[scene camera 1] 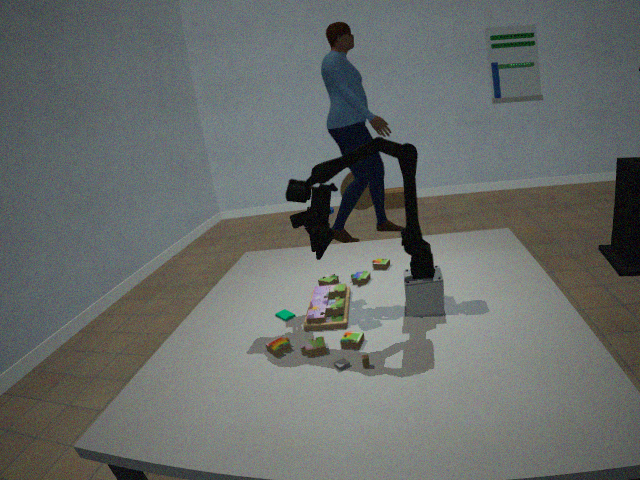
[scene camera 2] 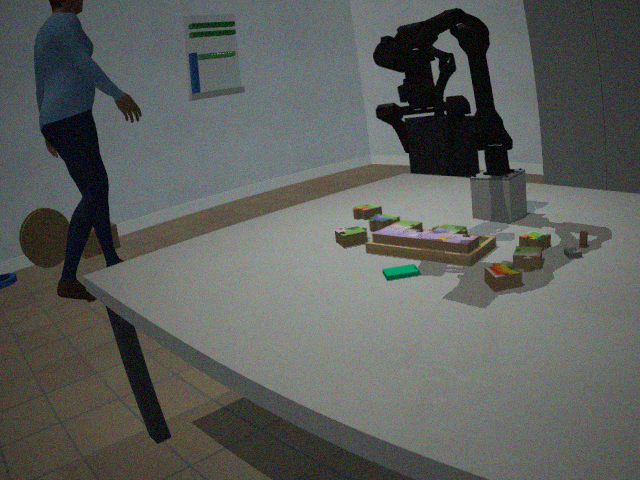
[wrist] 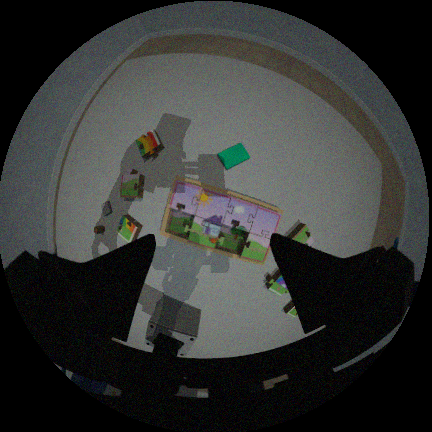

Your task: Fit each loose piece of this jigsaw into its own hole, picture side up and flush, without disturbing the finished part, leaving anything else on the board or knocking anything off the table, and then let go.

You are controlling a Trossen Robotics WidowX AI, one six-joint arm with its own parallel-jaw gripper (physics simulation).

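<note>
The jigsaw board (scene camera 1: 326, 327) (scene camera 2: 413, 252) (wrist: 227, 193) lies mid-table, holding a purple-and-green picture; dark patches in its green row are too dim to read. A rainbow piece (scene camera 1: 279, 346) (scene camera 2: 503, 277) (wrist: 149, 145), a pink-green piece (scene camera 1: 315, 347) (scene camera 2: 527, 257) (wrist: 132, 186) and an orange-green piece (scene camera 1: 352, 339) (scene camera 2: 535, 239) (wrist: 129, 229) lie off one end. Off the other are a green piece (scene camera 1: 328, 280) (scene camera 2: 351, 236) (wrist: 299, 234), a blue-green piece (scene camera 1: 360, 277) (scene camera 2: 384, 222) (wrist: 276, 282) and a red-green piece (scene camera 1: 381, 264) (scene camera 2: 367, 211). My gripper (scene camera 1: 319, 254) (wrist: 213, 239) is open and empty, high above the board.
A flat green tile (scene camera 1: 285, 315) (scene camera 2: 401, 272) (wrist: 233, 156) lies beside the board's long side. A small grey block (scene camera 1: 342, 364) (scene camera 2: 572, 252) and a small brown block (scene camera 1: 366, 361) (scene camera 2: 583, 238) lie near the orange-green piece. The arm's base (scene camera 1: 424, 298) (scene camera 2: 498, 198) stands across the board. A person (scene camera 1: 343, 93) stands beyond the table.
</note>
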